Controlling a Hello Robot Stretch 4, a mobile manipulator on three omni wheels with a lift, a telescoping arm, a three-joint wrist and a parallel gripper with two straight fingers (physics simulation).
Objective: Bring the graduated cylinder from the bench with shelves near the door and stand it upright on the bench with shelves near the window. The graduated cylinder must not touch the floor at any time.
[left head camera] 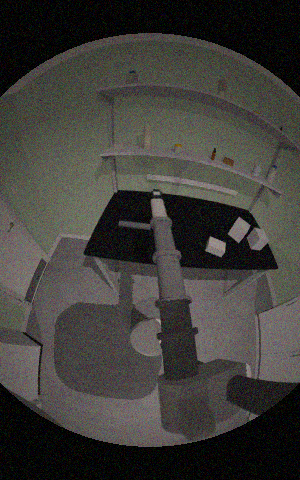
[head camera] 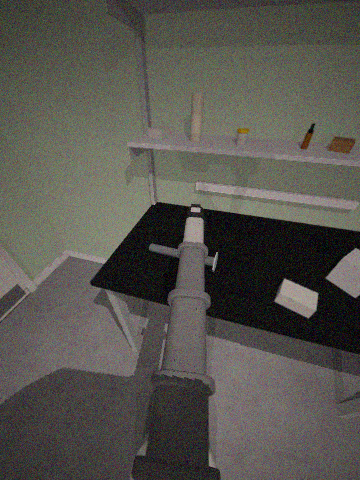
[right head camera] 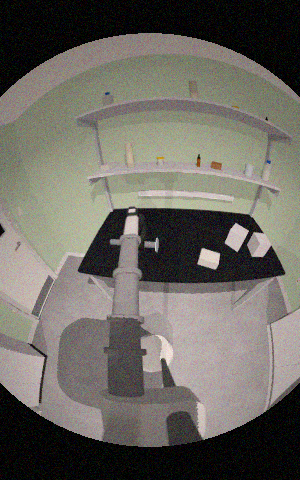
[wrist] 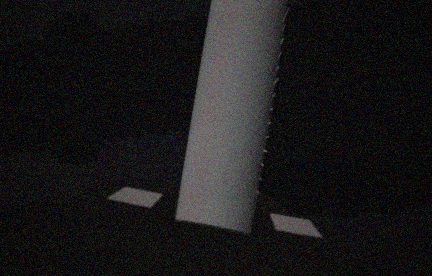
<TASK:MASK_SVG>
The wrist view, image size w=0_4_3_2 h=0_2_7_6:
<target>my gripper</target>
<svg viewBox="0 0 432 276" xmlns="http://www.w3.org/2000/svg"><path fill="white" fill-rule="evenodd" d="M0 210L0 276L402 276L387 266L360 261L361 254L325 222L315 218L298 216L258 191L259 194L257 195L251 235L208 224L175 220L182 177L140 187L113 183L70 199L67 204L49 200L38 200Z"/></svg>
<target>graduated cylinder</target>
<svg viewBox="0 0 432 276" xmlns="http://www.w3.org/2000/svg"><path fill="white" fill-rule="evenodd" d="M211 0L175 220L208 224L251 235L257 195L259 194L258 189L262 165L264 166L264 153L267 152L265 147L268 138L268 128L271 123L270 116L273 109L275 84L279 79L276 80L277 71L280 66L278 64L281 55L281 44L284 39L283 31L285 28L284 24L286 25L286 10L287 12L289 8L287 10L288 0Z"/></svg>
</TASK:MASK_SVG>
